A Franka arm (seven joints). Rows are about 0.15 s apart.
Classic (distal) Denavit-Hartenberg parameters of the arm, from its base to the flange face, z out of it. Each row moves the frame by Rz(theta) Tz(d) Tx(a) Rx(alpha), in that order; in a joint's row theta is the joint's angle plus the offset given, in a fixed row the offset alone. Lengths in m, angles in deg.
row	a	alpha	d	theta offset
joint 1	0.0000	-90.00	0.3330	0.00
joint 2	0.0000	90.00	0.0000	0.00
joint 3	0.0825	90.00	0.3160	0.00
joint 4	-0.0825	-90.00	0.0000	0.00
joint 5	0.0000	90.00	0.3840	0.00
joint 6	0.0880	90.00	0.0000	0.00
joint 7	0.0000	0.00	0.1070	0.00
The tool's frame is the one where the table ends.
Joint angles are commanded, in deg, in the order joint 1, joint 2, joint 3, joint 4, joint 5, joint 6, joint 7. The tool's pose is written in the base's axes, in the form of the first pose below.
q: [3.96, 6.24, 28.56, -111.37, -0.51, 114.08, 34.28]
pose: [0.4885, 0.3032, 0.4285], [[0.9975, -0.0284, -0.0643], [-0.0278, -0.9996, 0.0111], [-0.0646, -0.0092, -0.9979]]
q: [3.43, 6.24, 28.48, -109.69, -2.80, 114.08, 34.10]
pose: [0.4985, 0.2985, 0.4420], [[0.9996, -0.0198, -0.0197], [-0.0199, -0.9998, -0.0037], [-0.0197, 0.0041, -0.9998]]
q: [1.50, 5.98, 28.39, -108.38, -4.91, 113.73, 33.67]
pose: [0.5129, 0.2801, 0.4546], [[0.9993, -0.0341, 0.0168], [-0.0337, -0.9992, -0.0237], [0.0176, 0.0231, -0.9996]]
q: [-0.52, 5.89, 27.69, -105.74, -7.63, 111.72, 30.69]
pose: [0.5314, 0.2537, 0.4740], [[0.9987, -0.0169, 0.0490], [-0.0140, -0.9981, -0.0602], [0.0499, 0.0595, -0.9970]]
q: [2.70, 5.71, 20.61, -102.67, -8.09, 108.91, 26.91]
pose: [0.5505, 0.2188, 0.4942], [[0.9982, -0.0223, 0.0558], [-0.0176, -0.9964, -0.0831], [0.0574, 0.0820, -0.9950]]
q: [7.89, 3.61, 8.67, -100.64, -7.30, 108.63, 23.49]
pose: [0.5694, 0.1575, 0.5296], [[0.9902, -0.0894, 0.1073], [-0.0806, -0.9932, -0.0839], [0.1141, 0.0745, -0.9907]]
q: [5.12, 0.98, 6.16, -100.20, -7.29, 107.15, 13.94]
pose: [0.5701, 0.1034, 0.5574], [[0.9917, -0.0214, 0.1269], [-0.0091, -0.9953, -0.0965], [0.1284, 0.0945, -0.9872]]
